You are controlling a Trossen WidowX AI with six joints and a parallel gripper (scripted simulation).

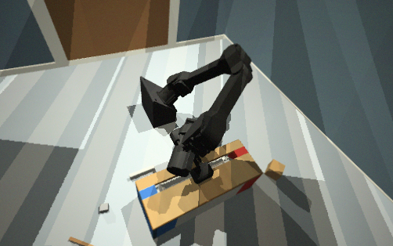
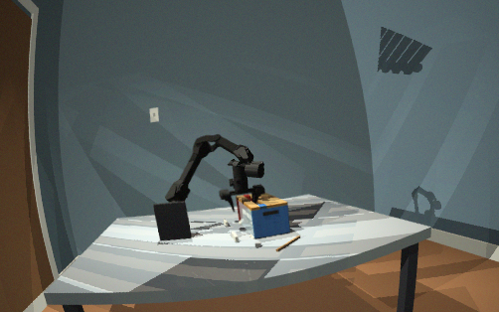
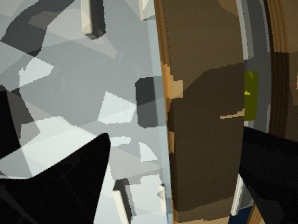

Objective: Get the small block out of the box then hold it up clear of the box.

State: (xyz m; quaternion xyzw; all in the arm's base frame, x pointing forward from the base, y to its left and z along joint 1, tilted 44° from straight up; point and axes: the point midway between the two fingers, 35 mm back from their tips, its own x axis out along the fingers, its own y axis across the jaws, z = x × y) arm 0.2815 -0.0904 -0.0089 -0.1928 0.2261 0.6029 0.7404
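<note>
Now: gripper tip 5 cm short of the yellow-green block and 2 cm to the right of it. Also, from my gripper tip: tan cube 18 cm ahead, 29 cm to the left, 6 cm below; wooden stick 4 cm ahead, 35 cm to the right, 8 cm below.
</note>
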